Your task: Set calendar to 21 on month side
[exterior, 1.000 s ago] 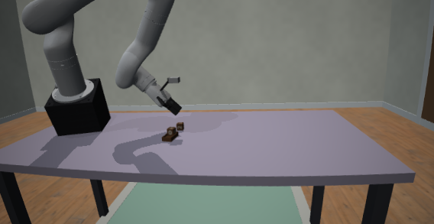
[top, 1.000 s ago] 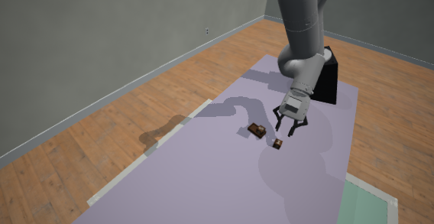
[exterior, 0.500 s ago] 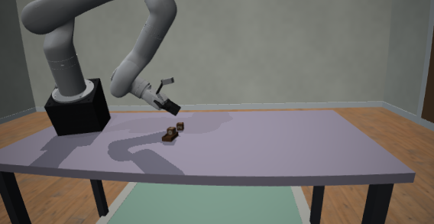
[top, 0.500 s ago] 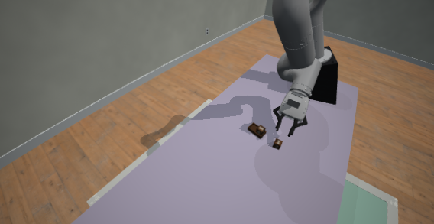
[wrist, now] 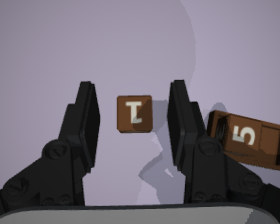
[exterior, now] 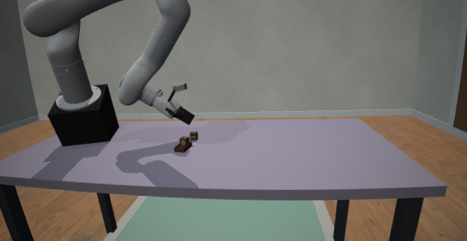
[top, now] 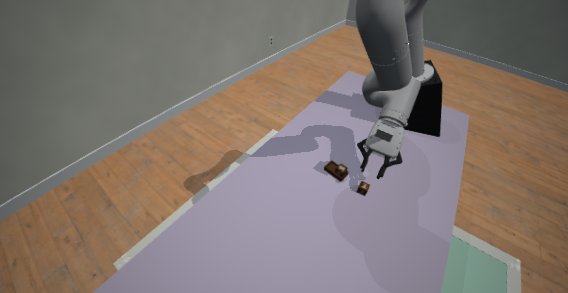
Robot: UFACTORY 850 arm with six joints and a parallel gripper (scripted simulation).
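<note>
Right now the brown cube is 80 mm below my hand and 20 mm ahead of it. Also, from my hand: digit cube (90 mm to the right, 70 mm below, 10 mm behind); brown tray (100 mm to the right, 90 mm below, 20 mm behind).
</note>
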